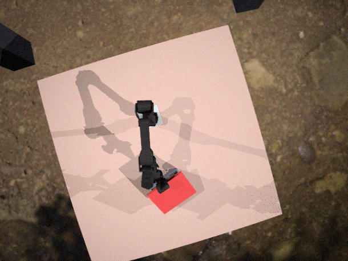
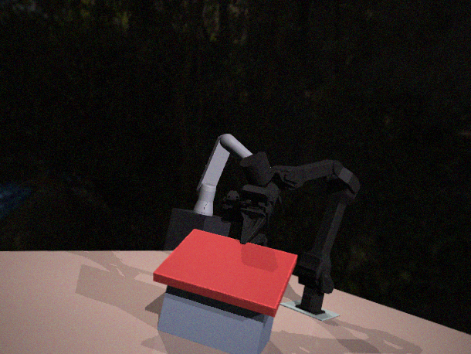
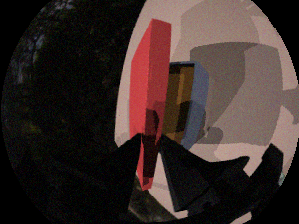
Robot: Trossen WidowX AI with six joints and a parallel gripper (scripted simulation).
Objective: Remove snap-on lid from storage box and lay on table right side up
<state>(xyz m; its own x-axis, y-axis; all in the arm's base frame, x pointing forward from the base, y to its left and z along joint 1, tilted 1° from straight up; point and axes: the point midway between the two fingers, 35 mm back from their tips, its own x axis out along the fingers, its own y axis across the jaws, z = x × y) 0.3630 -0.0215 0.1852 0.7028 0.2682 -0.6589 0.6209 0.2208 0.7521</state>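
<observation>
Right now the red lid is 7 cm ahead of my gripper tip, 2 cm to the left of it and 3 cm below it. From my gripper tip the other things lie so: storage box: 5 cm ahead, 2 cm to the left, 12 cm below.
</observation>
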